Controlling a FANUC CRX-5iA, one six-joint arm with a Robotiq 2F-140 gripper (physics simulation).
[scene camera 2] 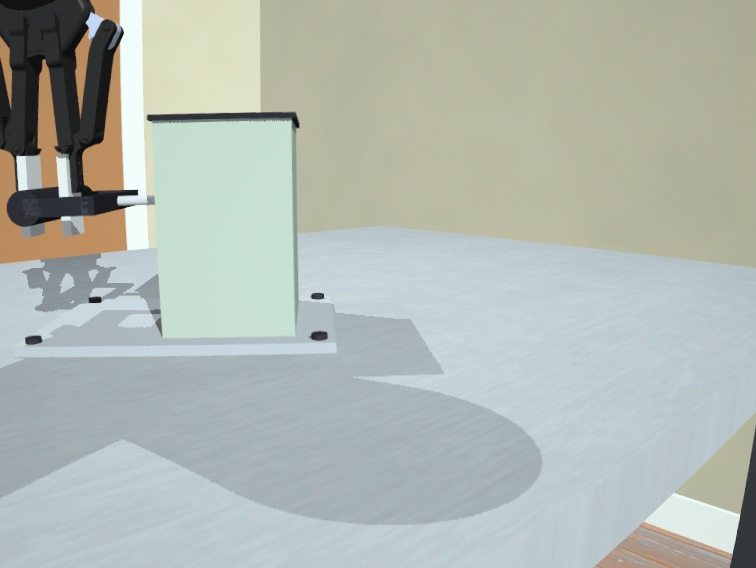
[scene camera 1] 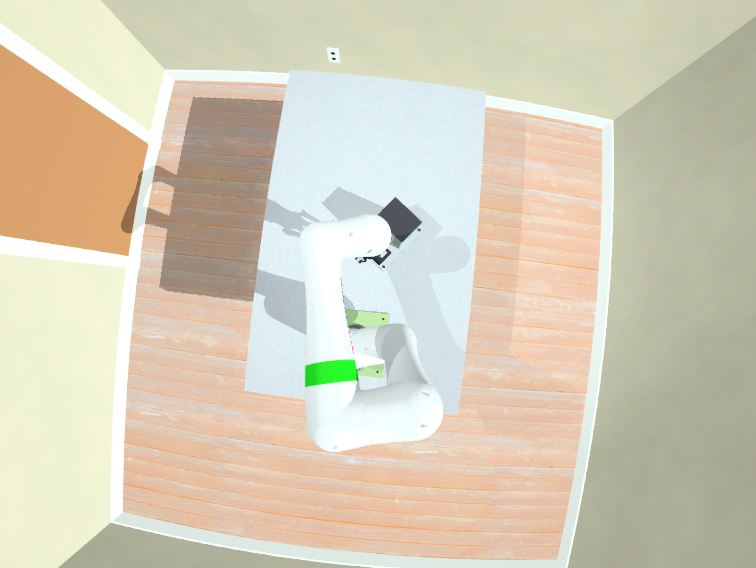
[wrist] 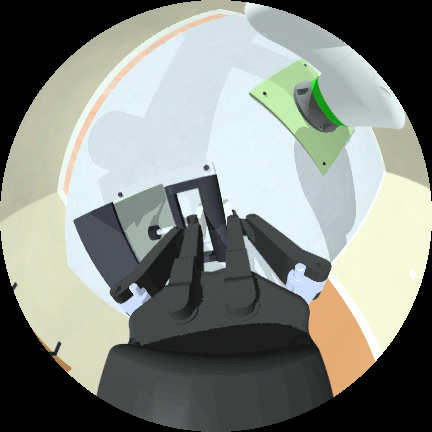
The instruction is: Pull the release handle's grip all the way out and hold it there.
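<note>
The release handle's dark, frame-shaped grip point(scene camera 2: 23, 208) point(wrist: 211, 190) stands off the side of a pale green box point(scene camera 2: 226, 225) point(wrist: 137, 220) with a black lid point(scene camera 1: 400, 218) point(wrist: 95, 240). A short stretch of pale rod point(scene camera 2: 131, 199) shows between grip and box in scene camera 2. My gripper point(scene camera 2: 52, 222) point(wrist: 214, 209) points down, with one finger through the grip's opening and the other outside, shut on the grip's outer bar. The pale fingertips show below the bar. The contact is partly hidden in the wrist view. The arm covers most of the gripper in scene camera 1.
The box stands on a pale base plate point(scene camera 2: 244, 348) with dark bolts, on the light grey table point(scene camera 1: 378, 134) point(scene camera 2: 519, 317). The white arm point(scene camera 1: 326, 293) reaches over the table from its green mounting plate point(scene camera 1: 372, 318) point(wrist: 280, 95). The box is close beside the gripper.
</note>
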